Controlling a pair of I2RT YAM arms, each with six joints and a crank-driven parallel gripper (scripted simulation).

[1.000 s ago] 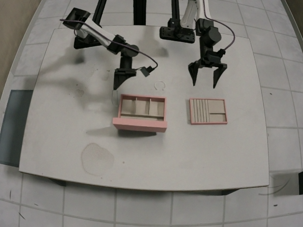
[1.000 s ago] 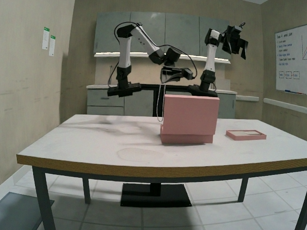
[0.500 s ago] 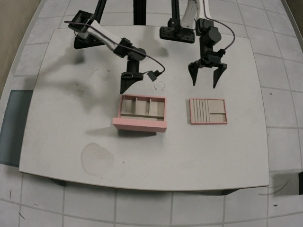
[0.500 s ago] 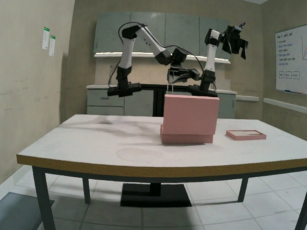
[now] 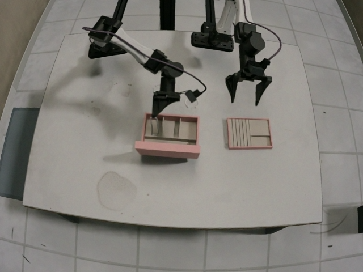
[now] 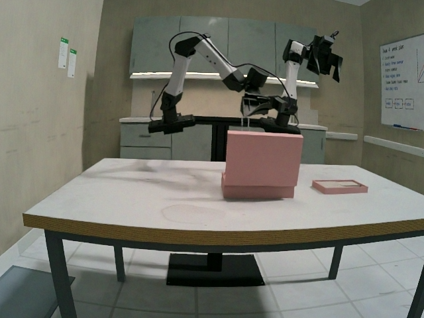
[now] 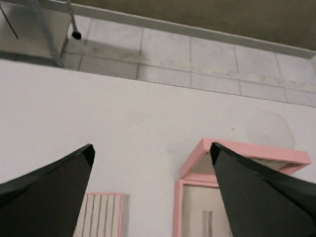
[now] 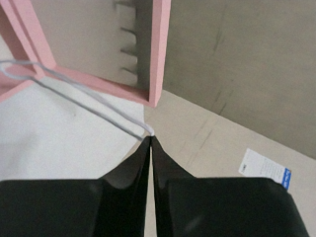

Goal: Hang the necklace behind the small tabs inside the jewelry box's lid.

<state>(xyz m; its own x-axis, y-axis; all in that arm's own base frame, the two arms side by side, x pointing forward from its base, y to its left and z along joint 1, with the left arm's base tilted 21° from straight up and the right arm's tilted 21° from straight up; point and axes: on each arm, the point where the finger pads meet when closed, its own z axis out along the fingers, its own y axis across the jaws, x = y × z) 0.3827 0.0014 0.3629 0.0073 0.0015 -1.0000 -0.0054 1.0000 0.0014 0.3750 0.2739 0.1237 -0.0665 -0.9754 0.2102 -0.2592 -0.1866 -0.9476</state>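
Observation:
The pink jewelry box is 16 cm below my right hand, 6 cm to the left of it and 1 cm behind it. Round my right hand: pink tray (43 cm to the left, 26 cm below, 2 cm behind).

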